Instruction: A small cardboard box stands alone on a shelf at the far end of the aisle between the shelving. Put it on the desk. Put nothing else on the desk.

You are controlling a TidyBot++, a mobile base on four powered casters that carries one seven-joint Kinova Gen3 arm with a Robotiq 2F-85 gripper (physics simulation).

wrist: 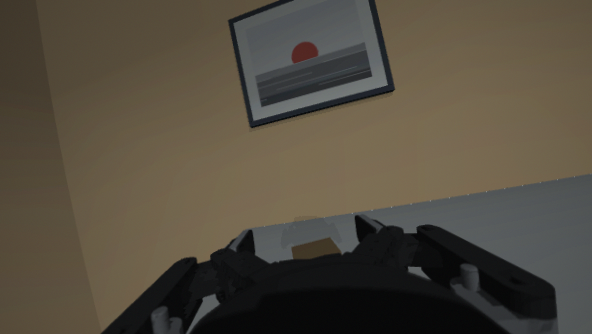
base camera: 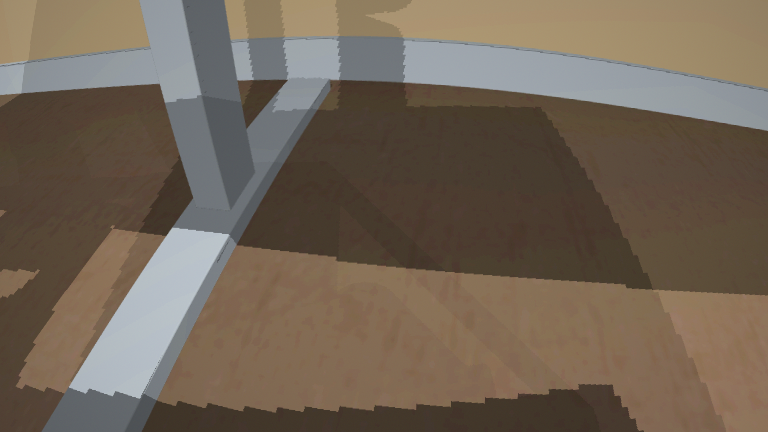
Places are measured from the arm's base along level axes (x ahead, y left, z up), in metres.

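Where they show: gripper, between the fingertips: (wrist: 305, 234).
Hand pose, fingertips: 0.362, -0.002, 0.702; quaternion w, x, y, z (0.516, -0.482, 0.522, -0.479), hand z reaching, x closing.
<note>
After its pixels a point has its place, as x, y, z.
The small cardboard box (wrist: 316, 248) @(0.457, -0.012, 0.643) sits on the grey desk top (wrist: 505, 225) @(0.559, -0.401, 0.553) in the wrist view. Its lower part is hidden behind the dark gripper body. My gripper (wrist: 305, 234) @(0.362, -0.002, 0.702) is open, with its fingers wide apart and nothing between them. The box lies beyond the fingers and apart from them, showing small in the gap. In the base camera view, an upright grey desk leg (base camera: 206, 123) @(0.502, 0.161, -0.254) stands on a long foot bar (base camera: 155, 300). The desk top and the box do not show in that view.
A tan wall (wrist: 165, 165) @(1.041, 0.568, 0.887) (base camera: 537, 26) @(0.868, -0.316, -0.264) rises behind the desk, with a framed picture of a red sun (wrist: 305, 52) @(0.880, -0.138, 1.167) on it. A pale baseboard (base camera: 483, 67) @(0.874, -0.221, -0.353) runs along the wall's foot. The desk's foot bar crosses the brown wood floor (base camera: 429, 333) @(0.343, -0.055, -0.397), which carries dark shadows.
</note>
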